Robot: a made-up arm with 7 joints.
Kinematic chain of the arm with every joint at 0, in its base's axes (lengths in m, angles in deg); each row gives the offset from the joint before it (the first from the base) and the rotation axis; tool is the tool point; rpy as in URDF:
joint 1: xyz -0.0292 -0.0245 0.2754 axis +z
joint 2: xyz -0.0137 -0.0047 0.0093 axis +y
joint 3: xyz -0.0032 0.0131 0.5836 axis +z
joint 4: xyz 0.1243 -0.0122 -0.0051 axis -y
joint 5: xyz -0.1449 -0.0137 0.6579 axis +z
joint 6: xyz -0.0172 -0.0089 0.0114 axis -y
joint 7: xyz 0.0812 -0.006 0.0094 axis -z
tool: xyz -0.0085 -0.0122 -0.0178 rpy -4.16 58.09 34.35
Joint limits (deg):
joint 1: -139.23..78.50
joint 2: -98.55..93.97
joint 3: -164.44..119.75
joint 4: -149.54..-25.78
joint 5: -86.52..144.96
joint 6: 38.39..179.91
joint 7: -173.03..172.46
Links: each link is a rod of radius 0.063 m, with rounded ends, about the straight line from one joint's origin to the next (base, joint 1, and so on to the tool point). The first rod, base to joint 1, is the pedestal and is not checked.
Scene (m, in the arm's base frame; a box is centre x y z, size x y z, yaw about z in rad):
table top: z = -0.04
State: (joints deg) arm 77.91 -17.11 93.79 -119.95 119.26 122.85 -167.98
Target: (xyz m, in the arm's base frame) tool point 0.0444 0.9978 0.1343
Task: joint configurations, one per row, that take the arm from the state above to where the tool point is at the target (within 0.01 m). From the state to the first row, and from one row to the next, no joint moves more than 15 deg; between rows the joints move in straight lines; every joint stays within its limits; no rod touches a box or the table.
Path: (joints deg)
1: 72.83 -4.01 83.76 -116.14 118.41 122.52 -167.87
2: 67.74 9.08 73.73 -112.33 117.57 122.20 -167.76
3: 62.66 22.18 63.70 -108.53 116.72 121.87 -167.64
4: 57.58 35.28 53.67 -104.72 115.87 121.54 -167.53
5: 52.49 48.37 43.64 -100.91 115.03 121.22 -167.42

